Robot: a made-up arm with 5 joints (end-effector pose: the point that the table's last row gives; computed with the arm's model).
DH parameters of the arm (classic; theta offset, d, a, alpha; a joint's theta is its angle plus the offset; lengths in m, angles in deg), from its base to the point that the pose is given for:
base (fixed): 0 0.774 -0.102 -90
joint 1: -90 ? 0.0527 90
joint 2: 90 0.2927 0.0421 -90
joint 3: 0 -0.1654 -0.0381 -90
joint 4: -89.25 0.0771 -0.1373 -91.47
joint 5: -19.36 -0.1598 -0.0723 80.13
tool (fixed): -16.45 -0.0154 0 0
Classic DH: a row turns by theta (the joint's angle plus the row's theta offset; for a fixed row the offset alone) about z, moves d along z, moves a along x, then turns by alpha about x.
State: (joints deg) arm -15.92 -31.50 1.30 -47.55 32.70
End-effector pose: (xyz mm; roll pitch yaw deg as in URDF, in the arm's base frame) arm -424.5 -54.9 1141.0 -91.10 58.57 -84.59
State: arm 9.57 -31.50 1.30 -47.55 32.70
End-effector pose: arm -235.1 -54.9 1244.0 -135.60 52.32 -121.88
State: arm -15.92 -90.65 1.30 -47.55 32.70
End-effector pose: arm -328.8 -298.2 805.7 61.94 63.01 82.42
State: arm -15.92 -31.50 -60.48 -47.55 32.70
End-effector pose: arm -479.3 6.4 1164.4 -70.13 27.65 -17.38
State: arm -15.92 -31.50 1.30 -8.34 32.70
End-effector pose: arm -395.6 -188.0 1025.2 37.08 80.75 52.21
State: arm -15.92 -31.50 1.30 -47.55 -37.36
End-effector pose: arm -481.1 -67.6 1079.2 -28.97 9.72 -23.48
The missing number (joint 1, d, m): 0.1306
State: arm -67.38 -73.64 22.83 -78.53 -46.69
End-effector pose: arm -438.3 -182.4 638.2 -1.77 -22.64 -23.65
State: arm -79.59 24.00 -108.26 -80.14 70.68
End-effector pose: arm -508.1 391.3 391.2 -19.97 -66.65 -117.78
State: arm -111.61 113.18 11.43 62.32 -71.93
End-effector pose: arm -153.4 267.2 401.8 119.00 -43.97 -177.18
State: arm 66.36 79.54 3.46 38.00 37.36
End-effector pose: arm 128.9 308.0 1117.0 -173.06 0.57 -125.00
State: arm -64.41 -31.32 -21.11 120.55 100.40
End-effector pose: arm -160.8 167.1 670.8 7.10 72.78 169.44
